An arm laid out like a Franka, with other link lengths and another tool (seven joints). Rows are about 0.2 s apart.
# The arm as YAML. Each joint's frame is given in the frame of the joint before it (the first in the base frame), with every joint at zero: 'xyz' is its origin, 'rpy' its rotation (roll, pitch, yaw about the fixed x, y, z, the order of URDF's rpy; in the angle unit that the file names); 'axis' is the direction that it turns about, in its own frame. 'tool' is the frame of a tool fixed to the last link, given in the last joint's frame.
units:
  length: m
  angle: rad
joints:
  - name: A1
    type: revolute
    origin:
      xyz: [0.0, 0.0, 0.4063]
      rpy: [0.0, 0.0, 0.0]
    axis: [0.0, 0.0, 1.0]
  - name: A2
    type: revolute
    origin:
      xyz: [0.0, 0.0, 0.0]
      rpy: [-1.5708, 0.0, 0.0]
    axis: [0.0, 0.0, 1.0]
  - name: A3
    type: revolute
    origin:
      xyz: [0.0, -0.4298, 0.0]
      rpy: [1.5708, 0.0, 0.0]
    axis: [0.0, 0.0, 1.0]
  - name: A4
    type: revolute
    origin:
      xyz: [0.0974, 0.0, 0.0]
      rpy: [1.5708, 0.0, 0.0]
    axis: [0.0, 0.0, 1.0]
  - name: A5
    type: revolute
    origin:
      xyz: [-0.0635, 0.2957, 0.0]
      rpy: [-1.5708, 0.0, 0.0]
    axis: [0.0, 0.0, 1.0]
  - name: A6
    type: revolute
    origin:
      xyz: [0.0, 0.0, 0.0]
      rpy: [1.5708, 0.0, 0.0]
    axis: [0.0, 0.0, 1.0]
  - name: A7
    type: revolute
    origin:
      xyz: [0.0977, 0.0, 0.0]
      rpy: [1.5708, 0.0, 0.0]
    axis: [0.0, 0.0, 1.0]
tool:
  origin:
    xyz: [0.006, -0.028, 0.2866]
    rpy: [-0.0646, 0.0, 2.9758]
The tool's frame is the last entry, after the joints.
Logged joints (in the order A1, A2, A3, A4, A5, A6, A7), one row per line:
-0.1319, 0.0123, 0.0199, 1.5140, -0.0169, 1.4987, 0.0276
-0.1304, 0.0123, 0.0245, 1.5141, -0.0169, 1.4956, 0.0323
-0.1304, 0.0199, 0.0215, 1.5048, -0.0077, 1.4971, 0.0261
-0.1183, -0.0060, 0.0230, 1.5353, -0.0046, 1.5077, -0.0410
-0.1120, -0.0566, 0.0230, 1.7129, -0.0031, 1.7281, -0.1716
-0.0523, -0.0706, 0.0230, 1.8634, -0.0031, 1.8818, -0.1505
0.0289, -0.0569, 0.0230, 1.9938, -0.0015, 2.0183, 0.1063
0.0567, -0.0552, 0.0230, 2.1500, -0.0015, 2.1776, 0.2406
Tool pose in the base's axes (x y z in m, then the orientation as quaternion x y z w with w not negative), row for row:
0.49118, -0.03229, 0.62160, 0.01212, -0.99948, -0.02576, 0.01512
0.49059, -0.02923, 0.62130, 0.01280, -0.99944, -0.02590, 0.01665
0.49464, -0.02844, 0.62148, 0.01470, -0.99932, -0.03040, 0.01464
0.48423, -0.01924, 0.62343, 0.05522, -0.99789, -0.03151, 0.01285
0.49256, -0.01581, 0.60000, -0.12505, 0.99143, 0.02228, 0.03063
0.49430, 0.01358, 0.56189, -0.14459, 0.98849, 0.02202, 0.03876
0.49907, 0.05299, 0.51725, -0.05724, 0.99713, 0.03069, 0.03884
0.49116, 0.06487, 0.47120, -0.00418, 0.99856, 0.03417, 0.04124
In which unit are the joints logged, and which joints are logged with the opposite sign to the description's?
The joints are logged in radians. Opposite sign: A4.
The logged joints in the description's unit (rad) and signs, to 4 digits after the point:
-0.1319, 0.0123, 0.0199, -1.5140, -0.0169, 1.4987, 0.0276
-0.1304, 0.0123, 0.0245, -1.5141, -0.0169, 1.4956, 0.0323
-0.1304, 0.0199, 0.0215, -1.5048, -0.0077, 1.4971, 0.0261
-0.1183, -0.0060, 0.0230, -1.5353, -0.0046, 1.5077, -0.0410
-0.1120, -0.0566, 0.0230, -1.7129, -0.0031, 1.7281, -0.1716
-0.0523, -0.0706, 0.0230, -1.8634, -0.0031, 1.8818, -0.1505
0.0289, -0.0569, 0.0230, -1.9938, -0.0015, 2.0183, 0.1063
0.0567, -0.0552, 0.0230, -2.1500, -0.0015, 2.1776, 0.2406

